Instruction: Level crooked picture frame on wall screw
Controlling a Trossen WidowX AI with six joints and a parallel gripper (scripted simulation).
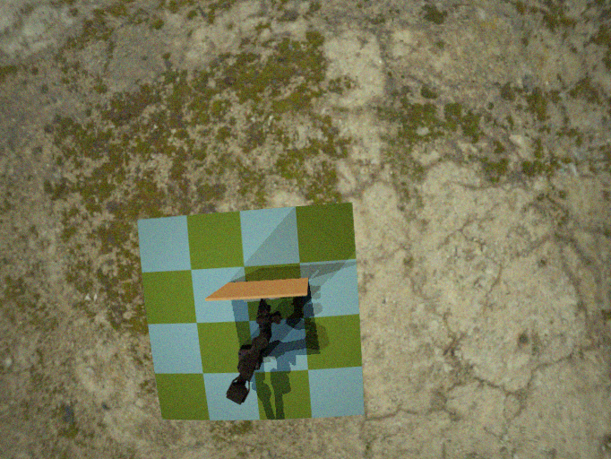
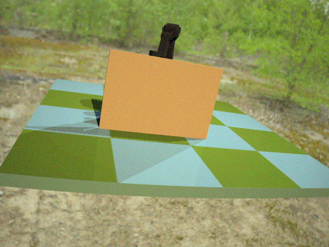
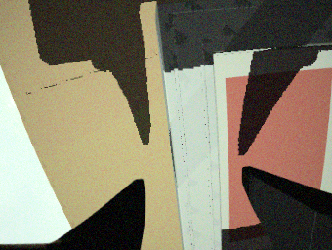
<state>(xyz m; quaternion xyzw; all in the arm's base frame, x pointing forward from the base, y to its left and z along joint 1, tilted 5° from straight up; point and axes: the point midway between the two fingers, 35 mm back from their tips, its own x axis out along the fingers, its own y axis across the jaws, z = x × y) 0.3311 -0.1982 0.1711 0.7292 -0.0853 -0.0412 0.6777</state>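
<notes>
My gripper tip is 50 mm above the picture frame, 10 mm to the right of it and 10 mm short of it. Round my gripper tip: orange wall panel (70 mm below, 20 mm ahead, 10 mm to the left).
</notes>
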